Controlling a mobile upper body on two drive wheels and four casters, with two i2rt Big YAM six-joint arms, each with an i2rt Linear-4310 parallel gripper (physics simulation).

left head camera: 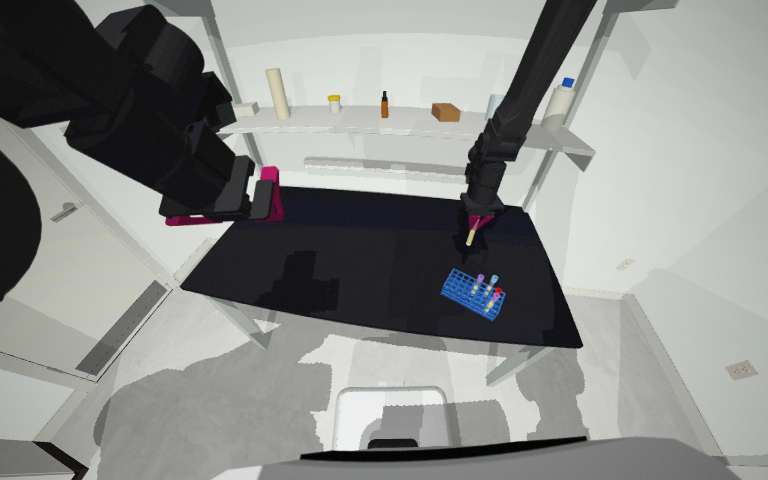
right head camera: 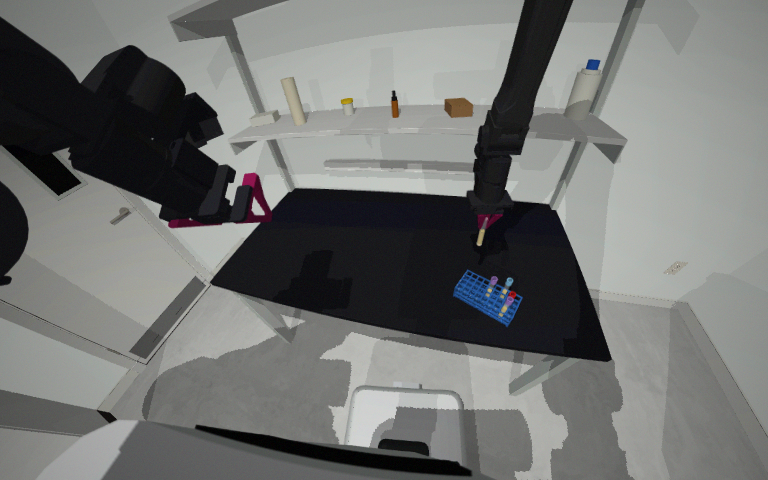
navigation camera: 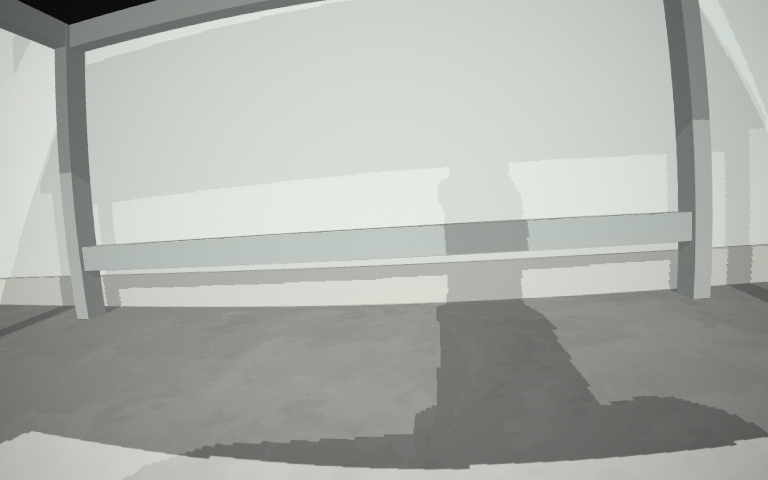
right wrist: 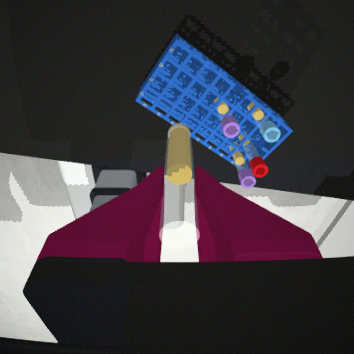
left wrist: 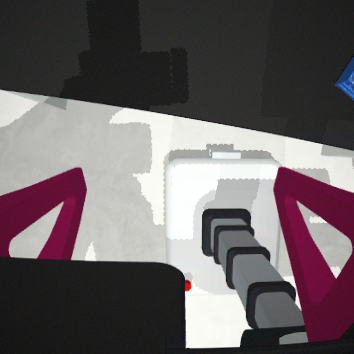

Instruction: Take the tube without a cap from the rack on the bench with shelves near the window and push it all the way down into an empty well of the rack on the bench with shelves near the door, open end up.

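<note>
My right gripper (left head camera: 479,220) (right head camera: 488,219) (right wrist: 178,177) is shut on the uncapped tube (left head camera: 470,236) (right head camera: 480,236) (right wrist: 179,150), whose yellowish end sticks out below the fingers. It is held above the black bench top (left head camera: 368,271) (right head camera: 390,271), farther back than the blue rack (left head camera: 459,297) (right head camera: 472,298) (left wrist: 347,82) and apart from it. The rack holds two purple-capped tubes, a light blue one (left head camera: 494,279) (right head camera: 509,281) (right wrist: 271,132) and a red one (left head camera: 498,291) (right head camera: 512,294) (right wrist: 259,167); its wells at the left are empty. My left gripper (left head camera: 224,219) (right head camera: 220,221) (left wrist: 179,177) is open and empty, left of the bench.
A shelf (left head camera: 362,120) (right head camera: 373,123) behind the bench carries bottles, a brown box (left head camera: 446,112) (right head camera: 458,107) and a tall cream cylinder (left head camera: 278,93) (right head camera: 293,101). A door with a handle (left head camera: 64,211) (right head camera: 120,215) is at the left. The navigation camera shows bench legs (navigation camera: 702,186) and a crossbar (navigation camera: 339,243).
</note>
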